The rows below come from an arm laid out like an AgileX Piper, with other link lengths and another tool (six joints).
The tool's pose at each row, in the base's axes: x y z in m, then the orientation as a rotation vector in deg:
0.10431 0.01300 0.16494 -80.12 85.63 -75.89
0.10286 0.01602 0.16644 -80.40 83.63 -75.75
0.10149 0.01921 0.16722 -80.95 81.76 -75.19
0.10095 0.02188 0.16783 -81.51 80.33 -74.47
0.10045 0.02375 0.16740 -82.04 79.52 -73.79
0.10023 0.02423 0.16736 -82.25 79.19 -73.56
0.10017 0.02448 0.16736 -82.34 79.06 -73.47
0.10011 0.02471 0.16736 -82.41 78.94 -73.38
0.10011 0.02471 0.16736 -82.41 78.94 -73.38
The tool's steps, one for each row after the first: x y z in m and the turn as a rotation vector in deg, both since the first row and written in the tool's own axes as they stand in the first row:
-0.00244 -0.00135 -0.00239 1.13 -1.21 -0.47
-0.00517 -0.00205 -0.00456 1.94 -2.66 -0.91
-0.00757 -0.00276 -0.00580 2.42 -3.98 -1.22
-0.00936 -0.00240 -0.00657 2.51 -4.94 -1.41
-0.00979 -0.00235 -0.00687 2.56 -5.30 -1.51
-0.01002 -0.00236 -0.00698 2.58 -5.44 -1.55
-0.01024 -0.00236 -0.00709 2.60 -5.57 -1.58
-0.01024 -0.00236 -0.00709 2.60 -5.57 -1.58

